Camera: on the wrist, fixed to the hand. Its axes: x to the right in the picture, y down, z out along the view.
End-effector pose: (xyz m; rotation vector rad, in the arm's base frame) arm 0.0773 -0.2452 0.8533 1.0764 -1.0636 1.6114
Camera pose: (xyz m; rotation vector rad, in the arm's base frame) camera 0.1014 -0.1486 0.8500 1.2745 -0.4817 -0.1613
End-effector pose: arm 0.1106 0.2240 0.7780 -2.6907 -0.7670 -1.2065
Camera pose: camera 0.0364 0.2426 0.8417 1.1645 1.6508 0.4613
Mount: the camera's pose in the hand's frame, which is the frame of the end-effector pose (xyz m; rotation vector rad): 0.0119 -0.0445 -0.0883 -0.5665 -0.4153 -1.5756
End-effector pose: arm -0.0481 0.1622 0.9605 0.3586 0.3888 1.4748
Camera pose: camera -0.0489 0.1708 0.8613 -0.1436 -0.1388 -0.0907
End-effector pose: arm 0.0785 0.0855 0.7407 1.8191 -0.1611 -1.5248
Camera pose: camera 0.1448 0.1510 0.7057 -0.9510 -1.6652 2.4755
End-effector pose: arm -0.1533 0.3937 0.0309 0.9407 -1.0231 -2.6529
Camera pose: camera -0.1057 0.3742 -0.0544 -0.6163 -0.4797 1.8178
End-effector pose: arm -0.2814 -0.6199 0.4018 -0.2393 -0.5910 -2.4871
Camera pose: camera -0.3200 -0.6334 0.3110 0.3484 0.0615 2.0101
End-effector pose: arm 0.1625 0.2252 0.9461 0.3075 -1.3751 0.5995
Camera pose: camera 0.2611 0.2391 0.9473 0.9170 -1.1878 -1.1796
